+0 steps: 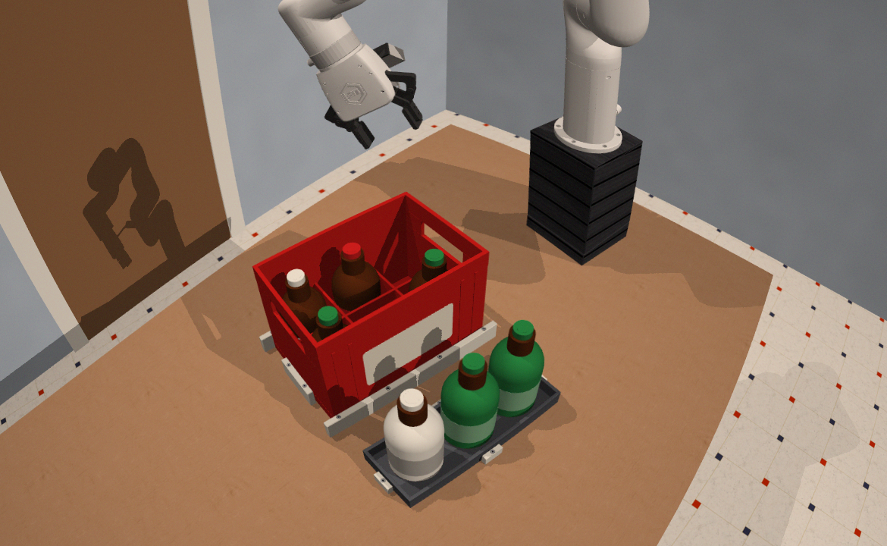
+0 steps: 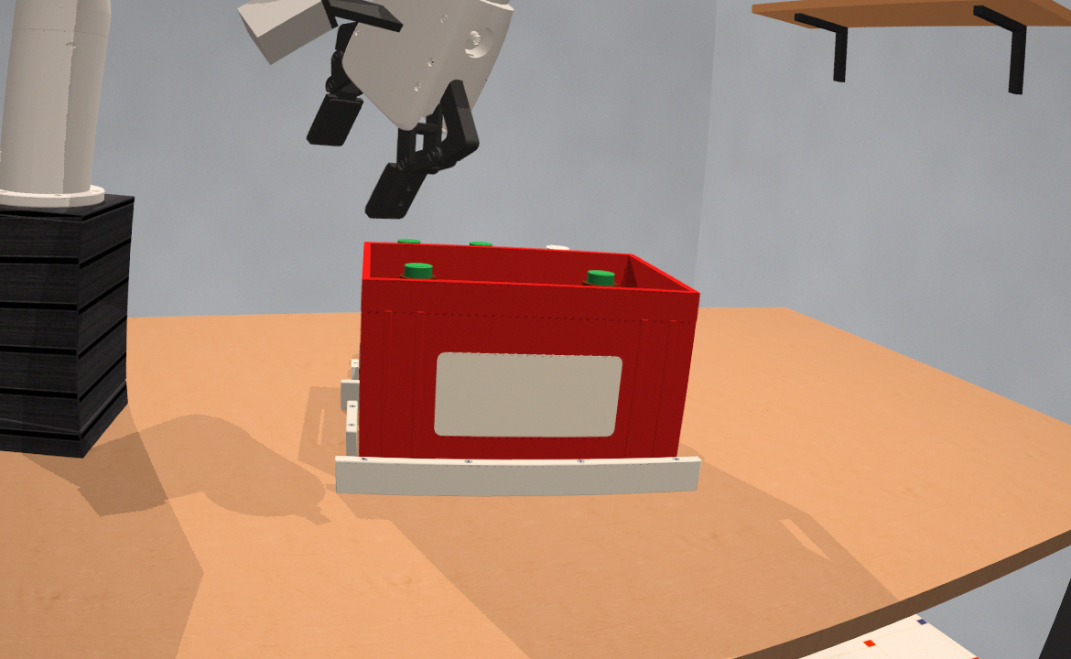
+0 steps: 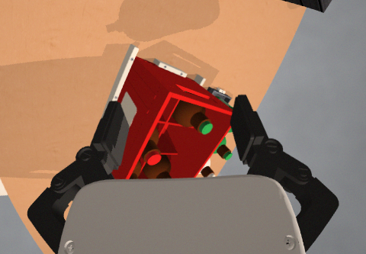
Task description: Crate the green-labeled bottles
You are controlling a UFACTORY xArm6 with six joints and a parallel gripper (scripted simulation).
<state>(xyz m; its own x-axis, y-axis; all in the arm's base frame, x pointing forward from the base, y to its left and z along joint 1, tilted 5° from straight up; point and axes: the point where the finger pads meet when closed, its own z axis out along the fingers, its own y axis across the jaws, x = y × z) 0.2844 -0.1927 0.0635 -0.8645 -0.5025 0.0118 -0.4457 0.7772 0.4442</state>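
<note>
Right now my hand is 28 cm short of the white-labeled bottle, 31 cm to the right of it and 18 cm above it. Round my hand: dark tray (19 cm ahead, 33 cm to the left, 25 cm below); green bottle (11 cm ahead, 34 cm to the left, 18 cm below); crate (16 cm ahead, 12 cm to the left, 18 cm below).
</note>
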